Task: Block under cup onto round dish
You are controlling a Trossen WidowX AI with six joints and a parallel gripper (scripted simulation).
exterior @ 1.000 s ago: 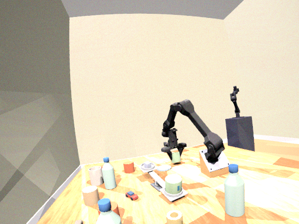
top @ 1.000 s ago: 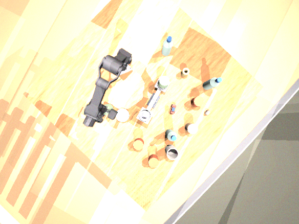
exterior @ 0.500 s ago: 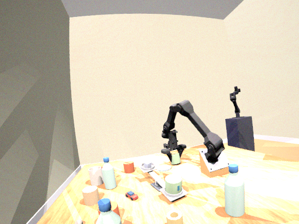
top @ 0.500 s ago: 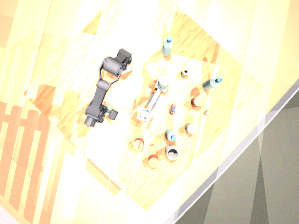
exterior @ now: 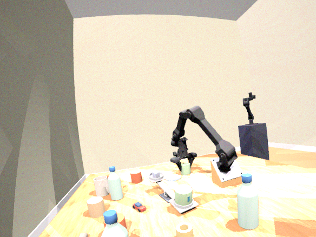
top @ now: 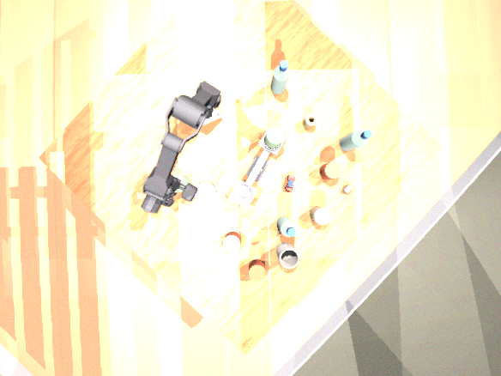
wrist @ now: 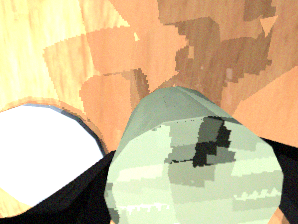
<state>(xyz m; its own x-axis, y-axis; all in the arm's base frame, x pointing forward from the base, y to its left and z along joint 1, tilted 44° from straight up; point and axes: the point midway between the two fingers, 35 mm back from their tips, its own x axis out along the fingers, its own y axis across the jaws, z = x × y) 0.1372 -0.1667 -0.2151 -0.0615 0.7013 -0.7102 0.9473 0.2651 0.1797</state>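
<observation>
Now: the grey block 21 cm ahead of my gripper tip, 18 cm to the left of it and 6 cm above it. Round my gripper tip: round dish: 10 cm ahead, 5 cm to the left, 2 cm below; then tan cylinder: 50 cm ahead, 33 cm to the left, 1 cm above; then red toy car: 32 cm ahead, 35 cm to the left, 1 cm below.
</observation>
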